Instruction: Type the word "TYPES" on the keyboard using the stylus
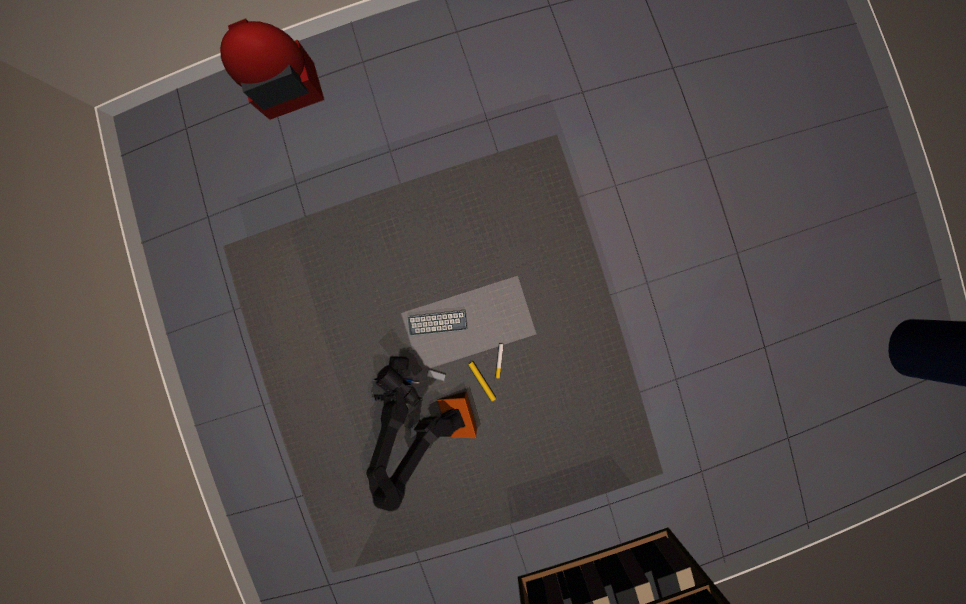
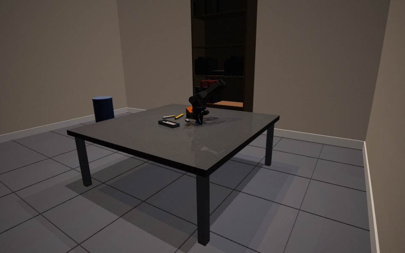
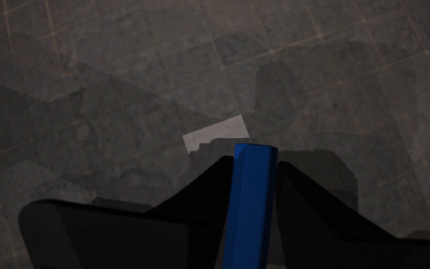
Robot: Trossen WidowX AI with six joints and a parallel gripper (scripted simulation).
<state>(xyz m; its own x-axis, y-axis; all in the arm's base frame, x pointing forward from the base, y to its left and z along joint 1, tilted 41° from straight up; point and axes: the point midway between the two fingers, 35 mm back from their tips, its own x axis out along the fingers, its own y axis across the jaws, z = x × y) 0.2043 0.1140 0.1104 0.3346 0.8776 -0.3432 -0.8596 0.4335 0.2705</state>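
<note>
Right now the blue stylus is 60 mm to the right of my gripper tip and 40 mm behind it. Round my gripper tip: yellow stick: 300 mm to the right, 130 mm behind; small grey block: 160 mm to the right, 50 mm behind; grey tip: 90 mm to the right, 50 mm behind.
</note>
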